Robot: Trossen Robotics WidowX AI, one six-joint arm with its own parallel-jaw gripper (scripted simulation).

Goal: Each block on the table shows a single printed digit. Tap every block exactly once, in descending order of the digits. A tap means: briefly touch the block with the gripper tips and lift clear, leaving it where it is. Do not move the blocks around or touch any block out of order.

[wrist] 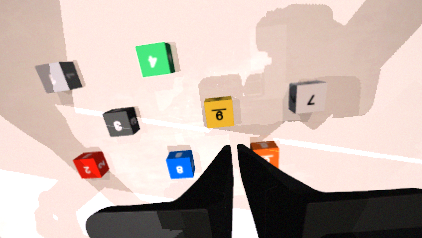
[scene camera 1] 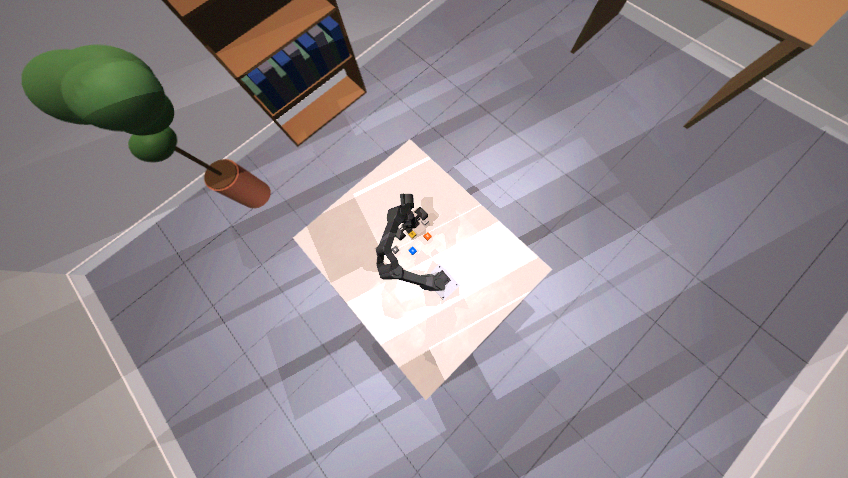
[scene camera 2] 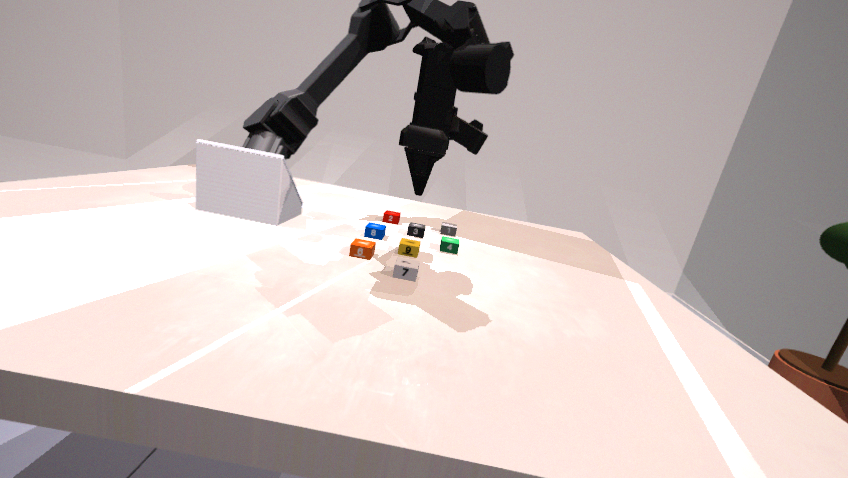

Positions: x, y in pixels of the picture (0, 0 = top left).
Scene:
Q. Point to a grey 1 block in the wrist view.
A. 60, 76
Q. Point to a blue 8 block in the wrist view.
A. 180, 164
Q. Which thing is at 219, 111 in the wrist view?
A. A yellow 9 block.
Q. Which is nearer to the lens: the white 7 block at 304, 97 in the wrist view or the red 2 block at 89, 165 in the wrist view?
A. The white 7 block.

